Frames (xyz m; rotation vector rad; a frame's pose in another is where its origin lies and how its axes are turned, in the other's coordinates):
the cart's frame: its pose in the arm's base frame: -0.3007 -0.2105 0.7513 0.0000 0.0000 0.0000
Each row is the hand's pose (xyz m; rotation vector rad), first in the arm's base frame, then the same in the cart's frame.
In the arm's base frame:
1: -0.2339 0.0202 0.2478 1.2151 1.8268 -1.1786
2: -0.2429 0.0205 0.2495 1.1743 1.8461 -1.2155
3: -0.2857 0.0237 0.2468 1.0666 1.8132 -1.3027
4: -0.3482 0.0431 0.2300 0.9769 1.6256 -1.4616
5: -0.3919 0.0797 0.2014 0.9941 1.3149 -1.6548
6: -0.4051 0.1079 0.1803 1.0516 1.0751 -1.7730
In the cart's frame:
1: 0.0668 0.2307 -0.5035 1.2151 1.8268 -1.1786
2: 0.0578 0.2310 -0.5018 1.1743 1.8461 -1.2155
3: 0.0150 0.2342 -0.5045 1.0666 1.8132 -1.3027
4: -0.0475 0.2536 -0.5213 0.9769 1.6256 -1.4616
5: -0.0912 0.2902 -0.5499 0.9941 1.3149 -1.6548
6: -0.1044 0.3184 -0.5710 1.0516 1.0751 -1.7730

